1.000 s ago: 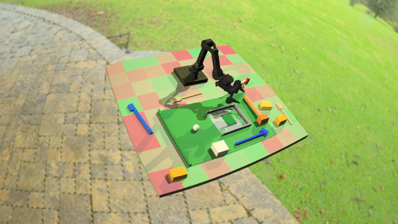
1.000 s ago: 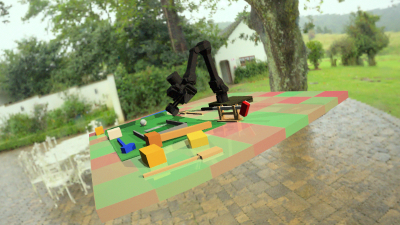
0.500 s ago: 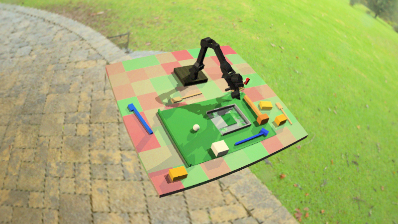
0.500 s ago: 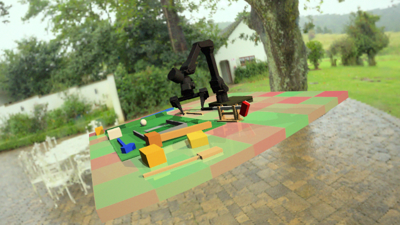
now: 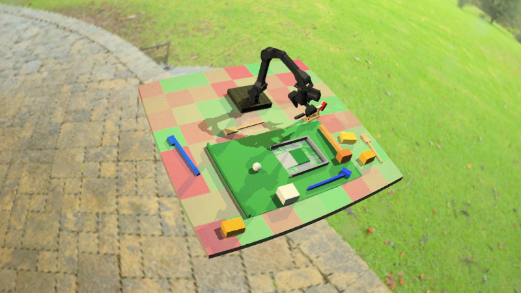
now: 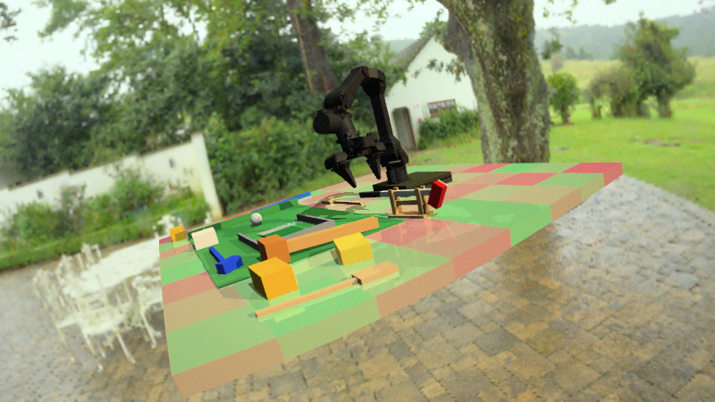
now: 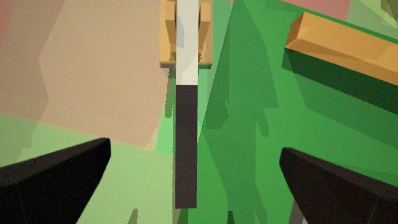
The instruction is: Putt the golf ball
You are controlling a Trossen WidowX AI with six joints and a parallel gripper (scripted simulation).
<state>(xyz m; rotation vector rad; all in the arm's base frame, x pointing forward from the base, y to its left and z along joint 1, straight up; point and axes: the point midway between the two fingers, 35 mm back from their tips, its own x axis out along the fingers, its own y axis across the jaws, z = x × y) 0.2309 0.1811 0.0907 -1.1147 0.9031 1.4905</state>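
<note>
My gripper tip is now 110 mm to the right of the red putter, 40 mm past it and 40 mm above it. Also, from my gripper tip: green mat (250 mm ahead, 210 mm to the right, 90 mm below); blue putter (440 mm ahead, 80 mm below, 60 mm to the right); wooden stand (120 mm to the left, 60 mm below, 40 mm behind).
</note>
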